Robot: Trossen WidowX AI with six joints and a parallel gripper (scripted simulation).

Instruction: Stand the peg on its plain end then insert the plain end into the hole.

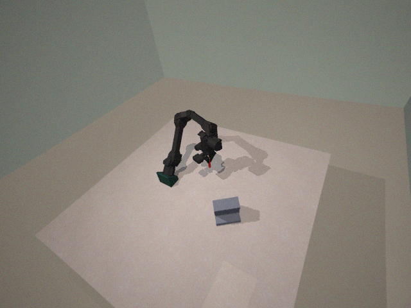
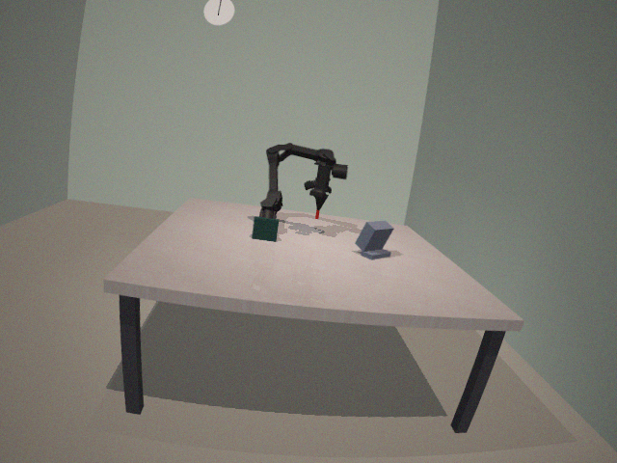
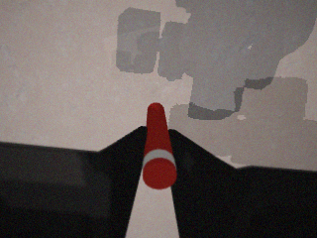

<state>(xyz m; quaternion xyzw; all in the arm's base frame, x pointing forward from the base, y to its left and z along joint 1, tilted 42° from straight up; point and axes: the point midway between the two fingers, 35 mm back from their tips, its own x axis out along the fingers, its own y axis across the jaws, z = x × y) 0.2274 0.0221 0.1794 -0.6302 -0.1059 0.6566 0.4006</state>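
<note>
The grey sloped panel is 200 mm ahead of my gripper tip, 230 mm to the right of it and 40 mm below it. The rest, counted from my gripper tip: low foot: 220 mm ahead, 250 mm to the right, 110 mm below; red peg: 20 mm above.
</note>
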